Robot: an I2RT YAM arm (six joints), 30 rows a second.
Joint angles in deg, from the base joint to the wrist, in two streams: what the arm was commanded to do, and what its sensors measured. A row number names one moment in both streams.
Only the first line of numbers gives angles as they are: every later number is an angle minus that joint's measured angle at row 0.
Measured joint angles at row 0:
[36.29 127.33 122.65 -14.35 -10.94 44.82]
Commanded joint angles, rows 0 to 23:
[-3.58 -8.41 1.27 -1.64 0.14 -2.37]
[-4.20 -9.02 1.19 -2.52 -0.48 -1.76]
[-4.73 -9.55 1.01 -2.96 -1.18 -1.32]
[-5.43 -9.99 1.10 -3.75 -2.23 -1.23]
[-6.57 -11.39 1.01 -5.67 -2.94 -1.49]
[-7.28 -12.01 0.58 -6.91 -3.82 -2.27]
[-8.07 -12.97 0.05 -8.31 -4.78 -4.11]
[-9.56 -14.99 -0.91 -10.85 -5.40 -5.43]
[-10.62 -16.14 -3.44 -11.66 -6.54 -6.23]
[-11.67 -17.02 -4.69 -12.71 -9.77 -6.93]
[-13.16 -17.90 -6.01 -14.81 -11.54 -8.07]
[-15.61 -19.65 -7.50 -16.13 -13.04 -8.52]
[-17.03 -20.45 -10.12 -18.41 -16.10 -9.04]
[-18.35 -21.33 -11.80 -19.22 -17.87 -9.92]
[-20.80 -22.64 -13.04 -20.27 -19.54 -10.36]
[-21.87 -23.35 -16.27 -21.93 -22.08 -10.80]
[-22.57 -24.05 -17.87 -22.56 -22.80 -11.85]
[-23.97 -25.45 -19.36 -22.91 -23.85 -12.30]
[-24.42 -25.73 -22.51 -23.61 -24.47 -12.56]
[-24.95 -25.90 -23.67 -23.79 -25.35 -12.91]
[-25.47 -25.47 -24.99 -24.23 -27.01 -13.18]
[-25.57 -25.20 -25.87 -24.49 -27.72 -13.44]
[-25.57 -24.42 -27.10 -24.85 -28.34 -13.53]
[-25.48 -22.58 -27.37 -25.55 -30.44 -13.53]
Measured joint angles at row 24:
[-26.31 -23.13 -25.24 -21.94 -21.99 -11.08]
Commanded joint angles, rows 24 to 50:
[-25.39 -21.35 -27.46 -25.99 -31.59 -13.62]
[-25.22 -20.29 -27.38 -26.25 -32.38 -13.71]
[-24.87 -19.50 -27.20 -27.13 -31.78 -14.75]
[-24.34 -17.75 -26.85 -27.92 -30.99 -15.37]
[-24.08 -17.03 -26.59 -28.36 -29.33 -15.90]
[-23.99 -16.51 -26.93 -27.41 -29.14 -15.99]
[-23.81 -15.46 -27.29 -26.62 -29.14 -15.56]
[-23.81 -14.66 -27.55 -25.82 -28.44 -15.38]
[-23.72 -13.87 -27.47 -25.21 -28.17 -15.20]
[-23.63 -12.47 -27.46 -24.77 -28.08 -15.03]
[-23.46 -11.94 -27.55 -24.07 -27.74 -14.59]
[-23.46 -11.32 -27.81 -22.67 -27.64 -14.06]
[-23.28 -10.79 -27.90 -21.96 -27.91 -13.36]
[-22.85 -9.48 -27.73 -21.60 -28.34 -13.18]
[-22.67 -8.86 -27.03 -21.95 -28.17 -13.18]
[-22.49 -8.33 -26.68 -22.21 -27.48 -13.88]
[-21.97 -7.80 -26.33 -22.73 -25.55 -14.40]
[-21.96 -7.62 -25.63 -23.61 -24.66 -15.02]
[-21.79 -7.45 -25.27 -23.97 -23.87 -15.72]
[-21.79 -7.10 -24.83 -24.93 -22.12 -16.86]
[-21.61 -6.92 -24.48 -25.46 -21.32 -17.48]
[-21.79 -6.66 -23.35 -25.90 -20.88 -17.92]
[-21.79 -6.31 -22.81 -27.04 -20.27 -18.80]
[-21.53 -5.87 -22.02 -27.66 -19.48 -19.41]
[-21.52 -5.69 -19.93 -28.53 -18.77 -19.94]
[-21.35 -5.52 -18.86 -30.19 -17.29 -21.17]
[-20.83 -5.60 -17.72 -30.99 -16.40 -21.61]
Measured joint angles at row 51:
[-21.66 -5.58 -23.87 -27.28 -21.16 -17.42]
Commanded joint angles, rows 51 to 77:
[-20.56 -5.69 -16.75 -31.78 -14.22 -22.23]
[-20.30 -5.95 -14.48 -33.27 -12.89 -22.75]
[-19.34 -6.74 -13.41 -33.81 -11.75 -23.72]
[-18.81 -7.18 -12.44 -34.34 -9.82 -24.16]
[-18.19 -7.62 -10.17 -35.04 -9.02 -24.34]
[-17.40 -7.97 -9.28 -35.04 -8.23 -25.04]
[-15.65 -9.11 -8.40 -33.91 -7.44 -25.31]
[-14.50 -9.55 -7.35 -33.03 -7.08 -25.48]
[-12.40 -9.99 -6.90 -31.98 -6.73 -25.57]
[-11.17 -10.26 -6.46 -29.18 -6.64 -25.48]
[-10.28 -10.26 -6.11 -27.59 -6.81 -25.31]
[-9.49 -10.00 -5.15 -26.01 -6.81 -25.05]
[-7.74 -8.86 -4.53 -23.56 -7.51 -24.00]
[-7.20 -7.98 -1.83 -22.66 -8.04 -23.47]
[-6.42 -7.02 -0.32 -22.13 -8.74 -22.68]
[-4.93 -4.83 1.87 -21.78 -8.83 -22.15]
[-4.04 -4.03 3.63 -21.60 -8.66 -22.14]
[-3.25 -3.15 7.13 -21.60 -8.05 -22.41]
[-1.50 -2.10 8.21 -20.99 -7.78 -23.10]
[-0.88 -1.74 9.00 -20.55 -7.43 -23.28]
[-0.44 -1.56 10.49 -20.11 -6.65 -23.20]
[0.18 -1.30 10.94 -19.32 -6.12 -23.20]
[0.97 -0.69 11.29 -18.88 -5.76 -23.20]
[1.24 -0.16 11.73 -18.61 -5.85 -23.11]
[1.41 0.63 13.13 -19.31 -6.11 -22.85]
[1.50 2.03 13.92 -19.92 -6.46 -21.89]
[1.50 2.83 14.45 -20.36 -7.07 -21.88]
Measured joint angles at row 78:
[1.42 -0.79 10.23 -21.27 -7.50 -22.67]
